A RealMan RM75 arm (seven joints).
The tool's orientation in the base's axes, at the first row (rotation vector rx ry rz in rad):
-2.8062 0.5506 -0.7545
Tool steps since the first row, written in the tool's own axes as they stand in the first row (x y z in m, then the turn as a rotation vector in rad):
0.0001 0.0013 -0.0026 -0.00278 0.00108 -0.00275
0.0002 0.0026 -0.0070 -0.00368 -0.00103 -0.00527
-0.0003 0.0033 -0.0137 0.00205 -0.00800 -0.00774
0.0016 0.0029 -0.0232 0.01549 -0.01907 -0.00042
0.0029 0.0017 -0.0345 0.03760 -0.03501 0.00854
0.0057 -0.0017 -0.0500 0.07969 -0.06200 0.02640
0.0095 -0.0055 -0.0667 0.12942 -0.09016 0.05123
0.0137 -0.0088 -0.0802 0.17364 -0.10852 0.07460
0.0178 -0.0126 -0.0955 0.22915 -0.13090 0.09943
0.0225 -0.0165 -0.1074 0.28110 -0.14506 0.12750
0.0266 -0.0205 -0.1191 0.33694 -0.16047 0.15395
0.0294 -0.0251 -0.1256 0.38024 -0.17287 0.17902
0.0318 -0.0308 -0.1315 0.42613 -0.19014 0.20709
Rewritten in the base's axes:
-0.0017 -0.0014 0.0019 -0.00397 -0.00010 0.00082
-0.0042 -0.0030 0.0054 -0.00535 0.00198 0.00314
-0.0083 -0.0040 0.0107 0.00009 0.00589 0.00967
-0.0115 -0.0051 0.0198 0.01800 0.01125 0.01237
-0.0159 -0.0054 0.0303 0.04518 0.01776 0.01885
-0.0206 -0.0047 0.0457 0.09632 0.02715 0.02959
-0.0250 -0.0040 0.0627 0.15753 0.03513 0.03811
-0.0276 -0.0038 0.0770 0.21059 0.03622 0.04279
-0.0310 -0.0031 0.0929 0.27468 0.03662 0.05233
-0.0322 -0.0024 0.1062 0.33509 0.03118 0.05531
-0.0337 -0.0013 0.1191 0.39816 0.02520 0.06175
-0.0334 0.0013 0.1271 0.44955 0.02134 0.06297
-0.0327 0.0051 0.1347 0.50604 0.02115 0.06409

